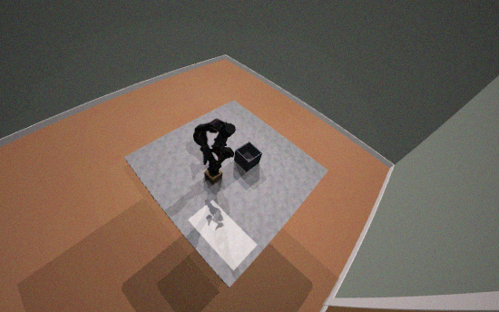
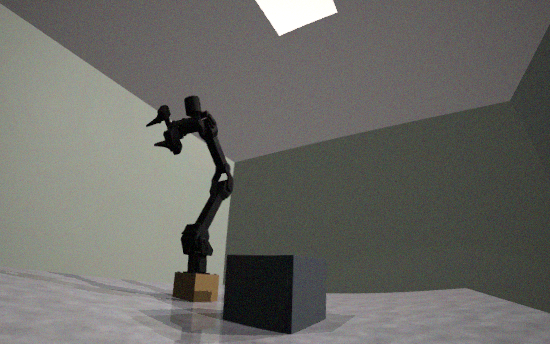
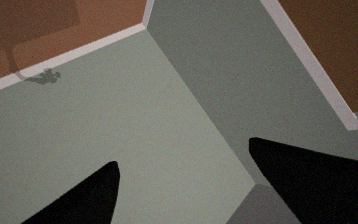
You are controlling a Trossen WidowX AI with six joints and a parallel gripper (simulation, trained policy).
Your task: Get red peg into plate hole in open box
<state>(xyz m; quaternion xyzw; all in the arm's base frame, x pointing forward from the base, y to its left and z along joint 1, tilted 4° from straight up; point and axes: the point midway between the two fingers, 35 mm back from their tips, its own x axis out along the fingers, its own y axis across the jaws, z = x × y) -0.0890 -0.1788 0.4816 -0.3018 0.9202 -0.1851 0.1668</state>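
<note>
Now: the red peg 280 mm ahead of my gripper tip, 360 mm to the left of it and 500 mm below it. From my gripper tip the other things lie so: grey plate: 470 mm ahead, 210 mm to the left, 500 mm below.
</note>
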